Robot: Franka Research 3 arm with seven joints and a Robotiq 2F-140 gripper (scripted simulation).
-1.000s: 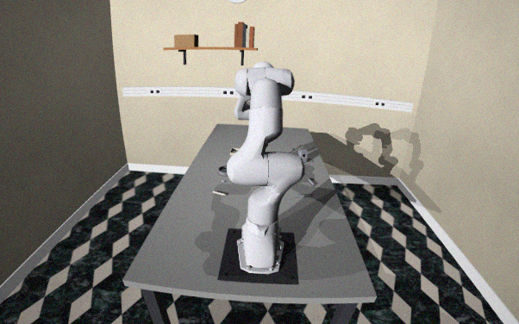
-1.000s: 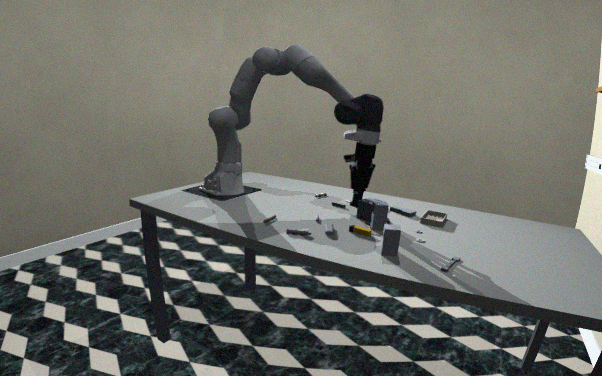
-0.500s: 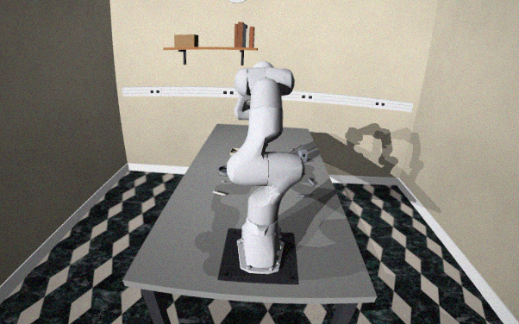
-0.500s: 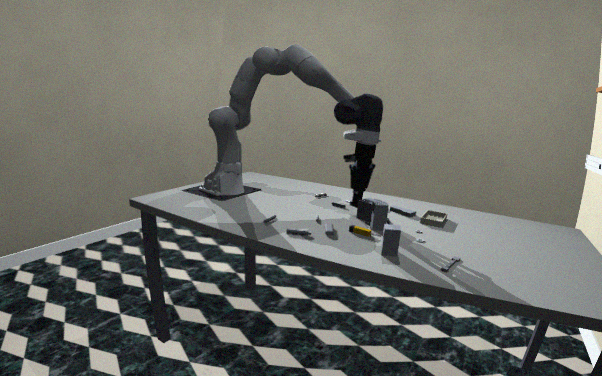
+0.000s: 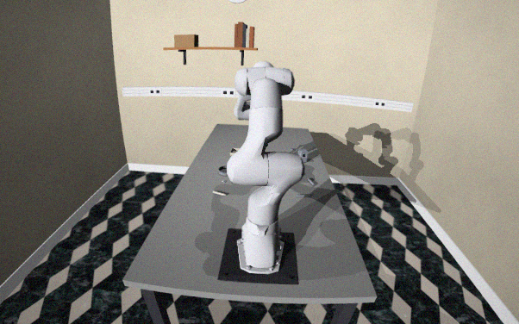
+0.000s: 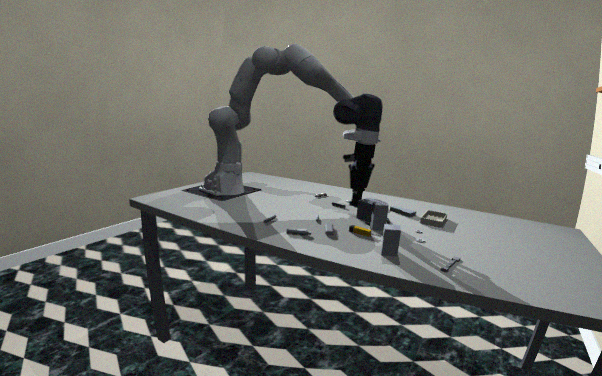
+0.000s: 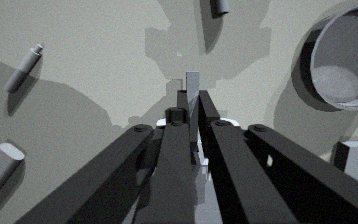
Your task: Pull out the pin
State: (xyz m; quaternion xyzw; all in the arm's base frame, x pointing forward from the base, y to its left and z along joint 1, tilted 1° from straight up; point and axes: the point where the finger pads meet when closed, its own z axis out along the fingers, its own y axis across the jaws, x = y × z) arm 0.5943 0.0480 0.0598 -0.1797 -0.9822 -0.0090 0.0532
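Right now the grey square pin is 1 cm ahead of my hand and 3 cm below it. From my hand the other things lie so: round dish (1 cm ahead, 17 cm to the left, 6 cm below); then grey block (5 cm ahead, 2 cm to the right, 3 cm below); then grey rod (10 cm behind, 6 cm to the left, 6 cm below).
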